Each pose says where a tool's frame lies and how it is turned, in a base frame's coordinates. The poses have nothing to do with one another.
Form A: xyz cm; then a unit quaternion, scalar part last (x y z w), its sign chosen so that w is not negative.
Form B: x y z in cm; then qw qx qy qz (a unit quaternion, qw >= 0). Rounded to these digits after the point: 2 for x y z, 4 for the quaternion.
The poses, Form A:
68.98 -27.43 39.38 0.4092 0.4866 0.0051 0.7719
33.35 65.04 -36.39 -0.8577 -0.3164 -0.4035 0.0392
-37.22 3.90 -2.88 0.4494 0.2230 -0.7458 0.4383
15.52 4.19 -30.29 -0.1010 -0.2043 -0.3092 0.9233
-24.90 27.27 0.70 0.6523 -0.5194 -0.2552 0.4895
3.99 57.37 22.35 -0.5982 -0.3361 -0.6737 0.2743
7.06 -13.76 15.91 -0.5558 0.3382 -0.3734 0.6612
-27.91 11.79 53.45 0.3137 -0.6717 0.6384 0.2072
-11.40 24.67 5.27 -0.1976 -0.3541 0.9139 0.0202
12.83 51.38 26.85 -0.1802 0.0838 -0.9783 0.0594
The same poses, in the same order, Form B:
68.98 -27.43 39.38 0.7719 0.4092 0.4866 0.0051
33.35 65.04 -36.39 0.0392 -0.8577 -0.3164 -0.4035
-37.22 3.90 -2.88 0.4383 0.4494 0.2230 -0.7458
15.52 4.19 -30.29 0.9233 -0.1010 -0.2043 -0.3092
-24.90 27.27 0.70 0.4895 0.6523 -0.5194 -0.2552
3.99 57.37 22.35 0.2743 -0.5982 -0.3361 -0.6737
7.06 -13.76 15.91 0.6612 -0.5558 0.3382 -0.3734
-27.91 11.79 53.45 0.2072 0.3137 -0.6717 0.6384
-11.40 24.67 5.27 0.0202 -0.1976 -0.3541 0.9139
12.83 51.38 26.85 0.0594 -0.1802 0.0838 -0.9783

